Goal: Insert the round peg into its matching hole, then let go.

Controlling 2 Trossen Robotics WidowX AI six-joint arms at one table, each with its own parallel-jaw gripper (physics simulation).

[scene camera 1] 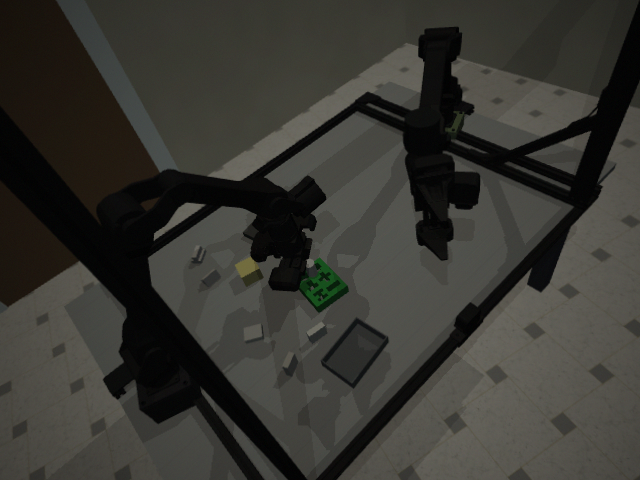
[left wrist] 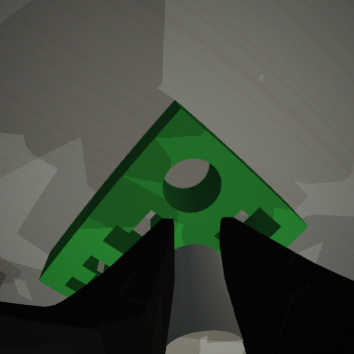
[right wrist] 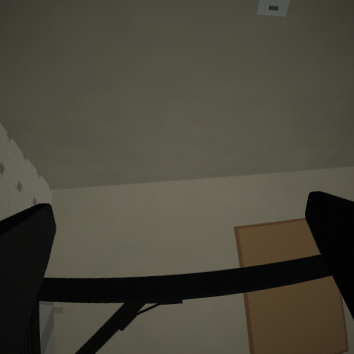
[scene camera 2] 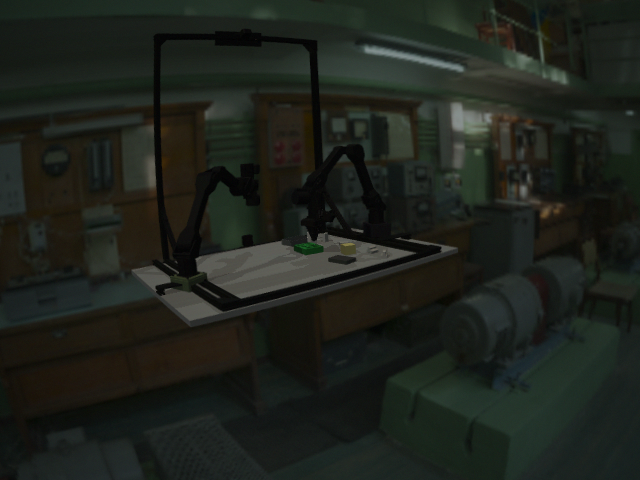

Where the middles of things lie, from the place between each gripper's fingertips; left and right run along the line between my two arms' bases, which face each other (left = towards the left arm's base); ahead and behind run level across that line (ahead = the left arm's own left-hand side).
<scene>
My right gripper is now 28 cm above the dark tray point(scene camera 1: 350, 357), 14 cm to the right of it and 11 cm short of it. Also, from my right hand: green hole board point(scene camera 1: 335, 288): 28 cm below, 28 cm ahead, 6 cm to the left; then round peg point(left wrist: 201, 308): 29 cm ahead, 23 cm below, 6 cm to the left.
The round peg is 20 mm behind my left hand, 20 mm above it and 10 mm to the right of it. Round my left hand: dark tray: 200 mm behind, 70 mm to the left, 40 mm below; then green hole board: 40 mm below, 30 mm behind, 10 mm to the right.
</scene>
